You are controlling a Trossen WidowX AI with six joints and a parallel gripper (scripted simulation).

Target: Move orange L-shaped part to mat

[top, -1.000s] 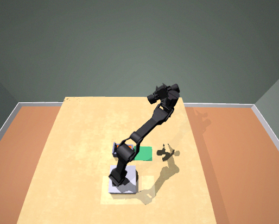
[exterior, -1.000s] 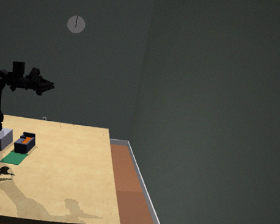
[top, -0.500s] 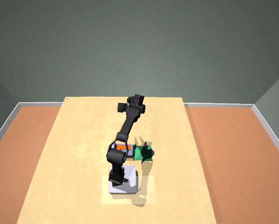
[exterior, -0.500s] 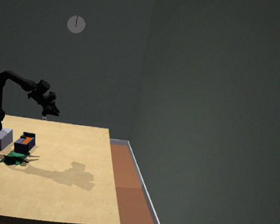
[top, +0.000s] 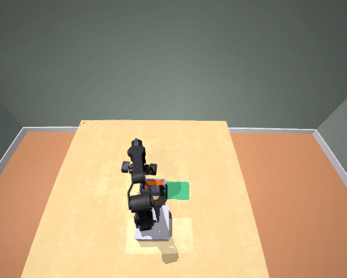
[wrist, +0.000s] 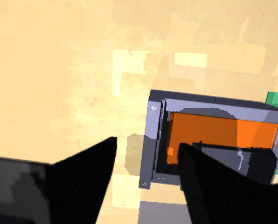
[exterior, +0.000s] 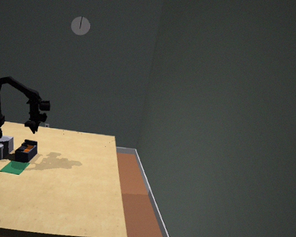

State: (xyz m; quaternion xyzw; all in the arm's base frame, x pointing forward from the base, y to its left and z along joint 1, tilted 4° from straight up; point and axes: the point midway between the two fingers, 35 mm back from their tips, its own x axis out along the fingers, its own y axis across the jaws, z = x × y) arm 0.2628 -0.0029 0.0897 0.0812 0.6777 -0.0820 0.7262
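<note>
Right now the orange L-shaped part is 100 mm below my gripper tip, 50 mm to the right of it and 40 mm behind it. The rest, counted from my gripper tip: green mat: 210 mm to the right, 160 mm below, 80 mm behind.
</note>
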